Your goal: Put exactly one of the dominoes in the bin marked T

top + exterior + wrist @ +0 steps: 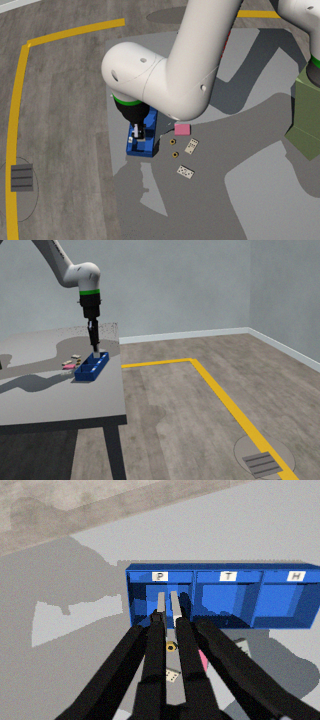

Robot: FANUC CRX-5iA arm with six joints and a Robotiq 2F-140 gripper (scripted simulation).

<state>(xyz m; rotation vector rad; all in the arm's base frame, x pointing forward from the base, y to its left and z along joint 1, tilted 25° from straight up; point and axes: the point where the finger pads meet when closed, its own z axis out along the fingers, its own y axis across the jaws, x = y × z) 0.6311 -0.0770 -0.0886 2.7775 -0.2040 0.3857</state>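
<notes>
Now: the white domino 160 mm behind my hand, 60 mm below it and 50 mm to the left of it. The rest, counted from my hand: pink block 140 mm behind, 60 mm below, 10 mm to the right; then blue three-part bin strip 70 mm to the right, 50 mm below, 20 mm behind.
</notes>
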